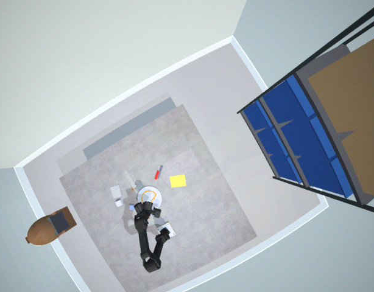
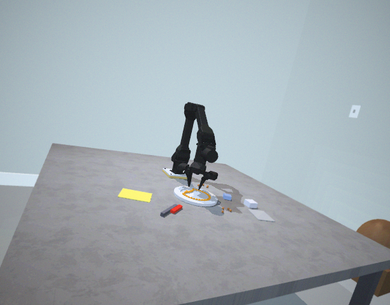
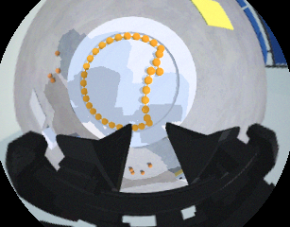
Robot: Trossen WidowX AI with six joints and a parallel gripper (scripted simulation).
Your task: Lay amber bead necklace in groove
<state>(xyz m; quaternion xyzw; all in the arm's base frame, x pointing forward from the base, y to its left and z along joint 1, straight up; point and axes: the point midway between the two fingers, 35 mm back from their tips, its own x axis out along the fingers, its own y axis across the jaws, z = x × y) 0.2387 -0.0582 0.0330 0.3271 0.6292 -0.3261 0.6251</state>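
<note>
Right now the round white bead board is 60 mm ahead of my gripper tip, 30 mm to the right of it and 10 mm below it. Also, from my gripper tip: white block: 200 mm to the left, 190 mm ahead; then blue block: 140 mm to the left, 90 mm ahead, 10 mm below; then grey tool: 220 mm to the right, 160 mm ahead, 10 mm below.
</note>
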